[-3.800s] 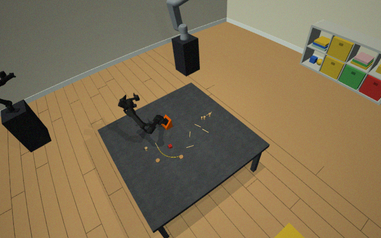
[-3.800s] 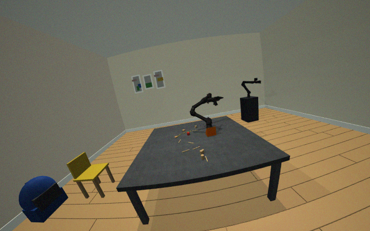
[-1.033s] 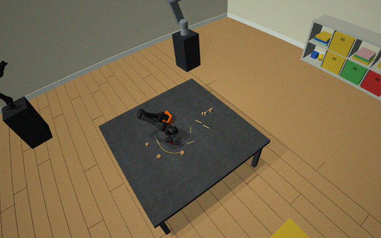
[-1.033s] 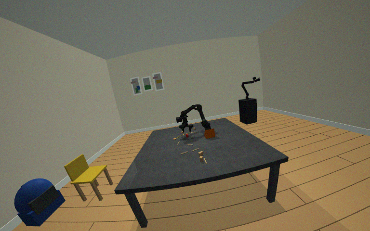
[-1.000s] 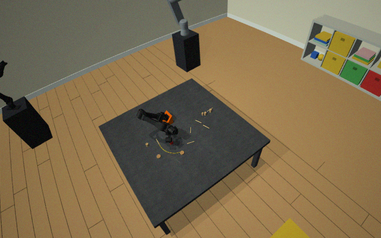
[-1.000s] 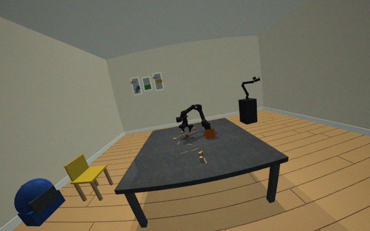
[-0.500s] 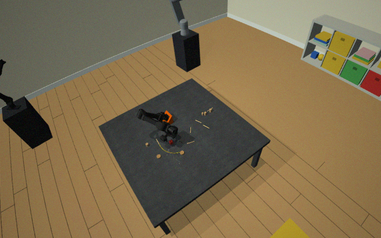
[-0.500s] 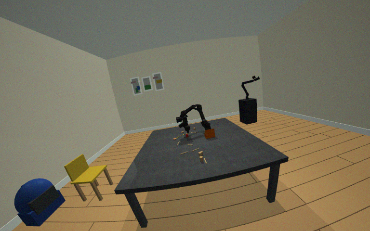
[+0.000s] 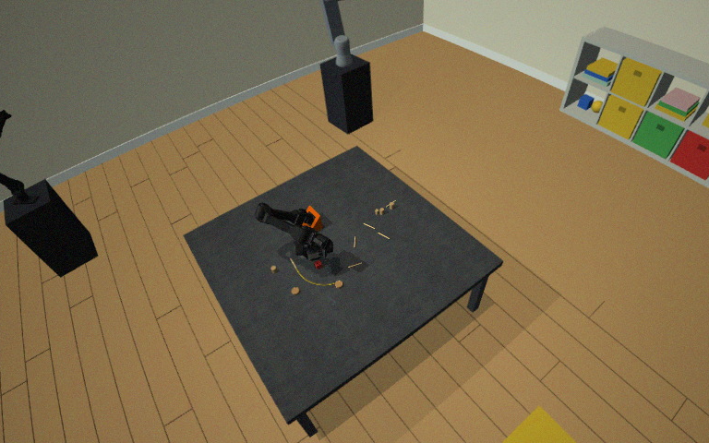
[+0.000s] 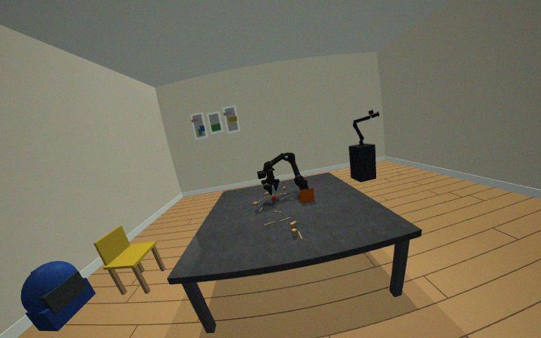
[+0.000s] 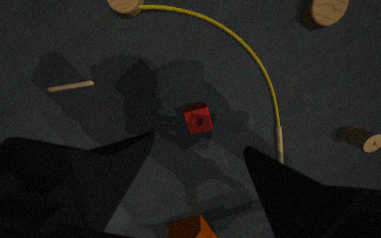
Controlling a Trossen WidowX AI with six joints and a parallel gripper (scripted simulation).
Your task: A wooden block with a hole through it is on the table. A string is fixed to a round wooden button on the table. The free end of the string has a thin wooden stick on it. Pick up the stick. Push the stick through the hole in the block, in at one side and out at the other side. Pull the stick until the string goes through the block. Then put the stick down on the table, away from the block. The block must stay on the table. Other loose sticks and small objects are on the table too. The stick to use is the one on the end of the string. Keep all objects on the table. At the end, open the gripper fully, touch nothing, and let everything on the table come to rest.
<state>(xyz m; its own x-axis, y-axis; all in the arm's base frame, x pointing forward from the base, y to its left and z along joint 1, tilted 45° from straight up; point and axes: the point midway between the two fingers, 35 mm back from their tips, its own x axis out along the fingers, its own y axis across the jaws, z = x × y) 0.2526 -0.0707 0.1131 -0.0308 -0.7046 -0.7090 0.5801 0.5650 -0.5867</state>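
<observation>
Right now the red block is 1 cm ahead of my gripper tip and 5 cm below it. Also, from my gripper tip: round wooden button (17 cm ahead, 1 cm to the left, 6 cm below); then thin wooden stick (8 cm behind, 10 cm to the right, 6 cm below).
</observation>
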